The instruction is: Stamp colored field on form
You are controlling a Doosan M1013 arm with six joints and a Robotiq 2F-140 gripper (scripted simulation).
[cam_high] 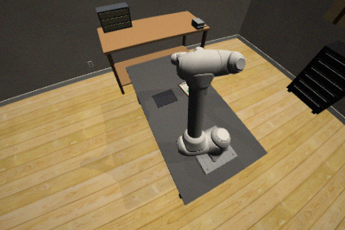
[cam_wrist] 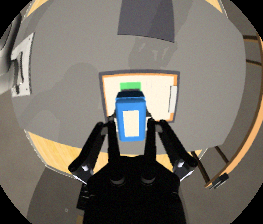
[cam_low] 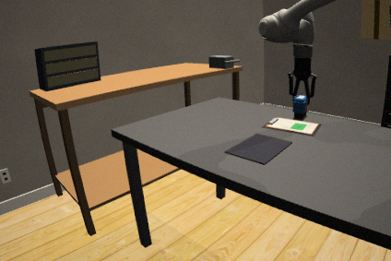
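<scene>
My gripper is now 5 cm short of the form, 1 cm to the left of it and 10 cm above it. Also, from my hand: dark mat (9 cm ahead, 30 cm to the left, 11 cm below); blue stamp (2 cm below).
</scene>
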